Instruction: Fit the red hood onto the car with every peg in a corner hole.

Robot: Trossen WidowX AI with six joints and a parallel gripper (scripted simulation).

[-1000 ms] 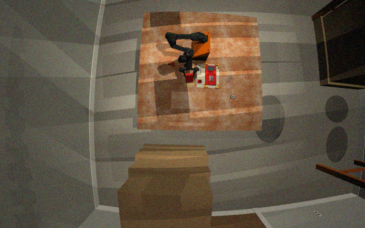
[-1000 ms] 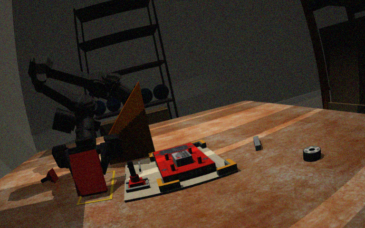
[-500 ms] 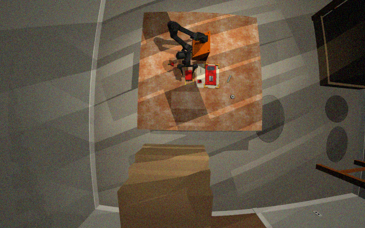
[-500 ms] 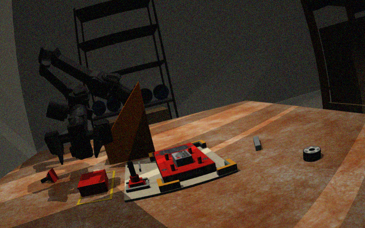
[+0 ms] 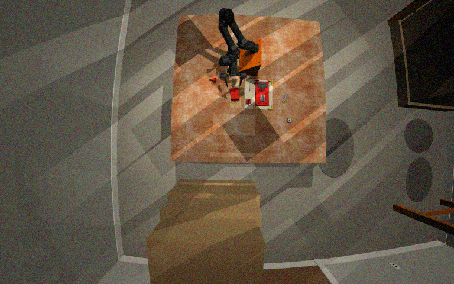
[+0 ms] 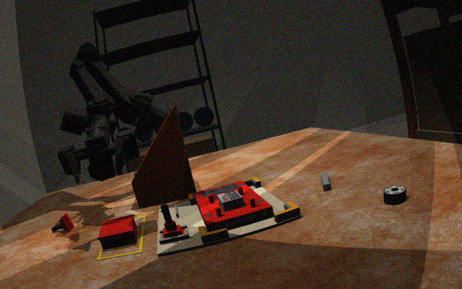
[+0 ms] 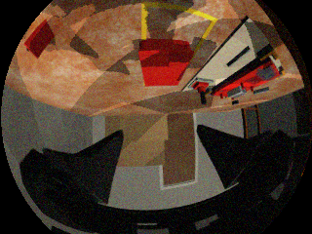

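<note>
My gripper tip is now 100 mm above the red hood, 20 mm short of it and 10 mm to the right of it. Also, from my gripper tip: grey bar 430 mm to the left, 110 mm below, 30 mm ahead; then grey engine block 240 mm to the left, 90 mm below, 50 mm ahead; then black post 120 mm to the left, 80 mm below, 80 mm ahead.
</note>
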